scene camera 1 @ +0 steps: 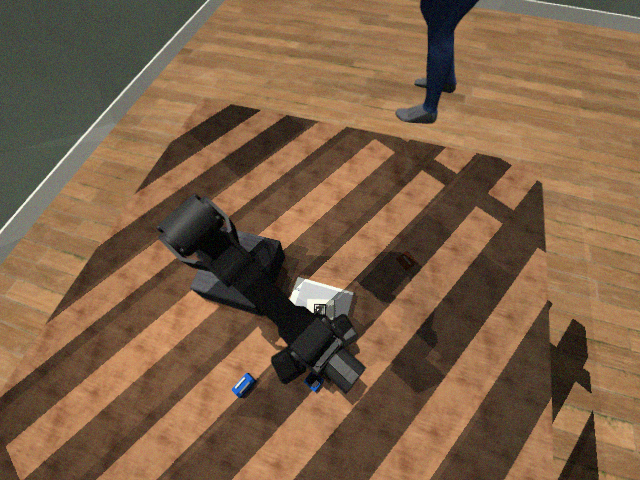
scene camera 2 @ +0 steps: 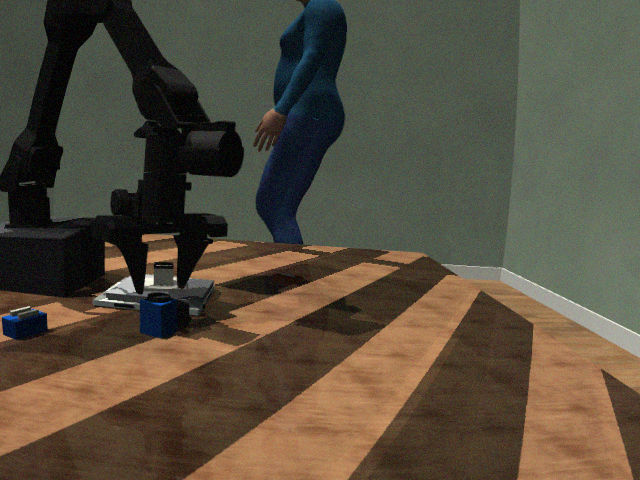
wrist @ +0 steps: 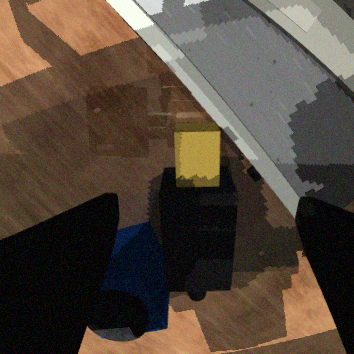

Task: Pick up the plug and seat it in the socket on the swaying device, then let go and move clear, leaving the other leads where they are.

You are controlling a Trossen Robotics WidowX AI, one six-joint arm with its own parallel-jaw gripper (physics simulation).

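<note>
The plug, a black block with a yellow tip (wrist: 197, 159), lies in the wrist view between the fingers, touching neither. In scene camera 2 part of its black body (scene camera 2: 183, 313) shows behind a blue block; the arm hides it in scene camera 1. My gripper (scene camera 2: 161, 289) (wrist: 209, 207) is open, its tips low near the device's near edge. The left finger overlaps the blue block (scene camera 1: 313, 383) (scene camera 2: 156, 319) (wrist: 141, 270) beside the plug. The grey-white device (scene camera 1: 341, 298) (scene camera 2: 205, 287) (wrist: 240, 70) carries the black-rimmed square socket (scene camera 1: 320, 309) (scene camera 2: 163, 266), out of the wrist view.
A blue lead end with a pale bar (scene camera 1: 243, 384) (scene camera 2: 24, 324) lies to the left. A small red piece (scene camera 1: 406, 260) lies in shadow, right of the device in scene camera 1. Striped shadows cross the table. A person (scene camera 1: 439, 62) (scene camera 2: 310, 98) stands beyond it.
</note>
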